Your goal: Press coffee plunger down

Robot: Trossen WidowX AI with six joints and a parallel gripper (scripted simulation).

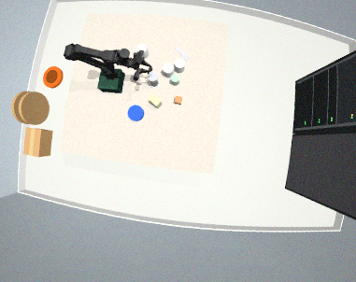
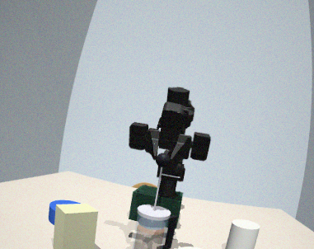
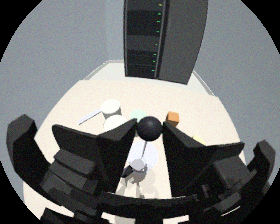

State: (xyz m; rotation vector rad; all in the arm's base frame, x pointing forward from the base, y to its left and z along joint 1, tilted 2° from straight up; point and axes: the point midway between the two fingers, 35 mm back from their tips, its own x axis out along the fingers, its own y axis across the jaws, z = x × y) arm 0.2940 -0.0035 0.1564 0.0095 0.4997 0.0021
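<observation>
Now: gripper tip 20 mm past the coffee press, 10 mm to the right of it and 130 mm above it. From my gripper tip the other things lie so: pale green cup (150 mm ahead, 30 mm to the left, 210 mm below); orange cube (190 mm ahead, 130 mm to the right, 220 mm below); yellow block (20 mm ahead, 160 mm to the right, 190 mm below).
</observation>
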